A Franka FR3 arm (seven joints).
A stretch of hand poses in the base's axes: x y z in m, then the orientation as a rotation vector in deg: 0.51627 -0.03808 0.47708 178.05 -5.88 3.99; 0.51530 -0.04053 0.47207 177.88 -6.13 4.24; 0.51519 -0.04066 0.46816 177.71 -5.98 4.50; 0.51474 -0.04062 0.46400 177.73 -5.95 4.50; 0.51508 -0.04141 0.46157 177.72 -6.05 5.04; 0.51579 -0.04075 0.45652 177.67 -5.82 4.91; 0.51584 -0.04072 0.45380 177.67 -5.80 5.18; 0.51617 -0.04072 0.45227 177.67 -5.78 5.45; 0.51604 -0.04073 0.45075 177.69 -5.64 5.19; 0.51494 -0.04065 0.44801 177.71 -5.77 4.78; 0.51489 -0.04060 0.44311 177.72 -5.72 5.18; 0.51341 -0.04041 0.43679 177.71 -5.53 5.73; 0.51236 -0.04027 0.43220 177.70 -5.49 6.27; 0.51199 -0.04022 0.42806 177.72 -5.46 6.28; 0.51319 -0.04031 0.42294 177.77 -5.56 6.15; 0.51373 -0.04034 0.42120 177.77 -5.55 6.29; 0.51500 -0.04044 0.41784 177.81 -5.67 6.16; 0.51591 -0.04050 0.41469 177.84 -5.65 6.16; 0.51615 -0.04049 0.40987 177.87 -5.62 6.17; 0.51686 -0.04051 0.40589 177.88 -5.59 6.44
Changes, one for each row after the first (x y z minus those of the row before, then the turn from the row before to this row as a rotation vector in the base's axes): -0.00097 -0.00245 -0.00501 -0.16 -0.16 -0.17; -0.00011 -0.00013 -0.00391 -0.18 -0.16 0.09; -0.00045 0.00004 -0.00416 0.02 0.00 0.02; 0.00034 -0.00079 -0.00243 0.00 -0.35 -0.06; 0.00071 0.00066 -0.00505 -0.06 0.09 0.14; 0.00005 0.00003 -0.00272 0.00 -0.17 0.02; 0.00033 0.00000 -0.00153 0.00 -0.17 0.02; -0.00013 -0.00001 -0.00152 0.01 0.17 0.09; -0.00110 0.00008 -0.00274 0.02 0.26 -0.09; -0.00005 0.00005 -0.00490 0.01 -0.26 0.04; -0.00148 0.00019 -0.00632 -0.01 -0.35 0.13; -0.00105 0.00014 -0.00459 0.00 -0.35 0.03; -0.00037 0.00005 -0.00414 0.02 -0.01 0.02; 0.00120 -0.00009 -0.00512 0.05 0.08 -0.06; 0.00054 -0.00003 -0.00174 0.00 -0.09 0.01; 0.00127 -0.00010 -0.00336 0.04 0.08 -0.08; 0.00091 -0.00006 -0.00315 0.03 0.00 0.01; 0.00024 0.00001 -0.00482 0.03 -0.01 0.02; 0.00071 -0.00002 -0.00398 0.01 -0.17 0.02
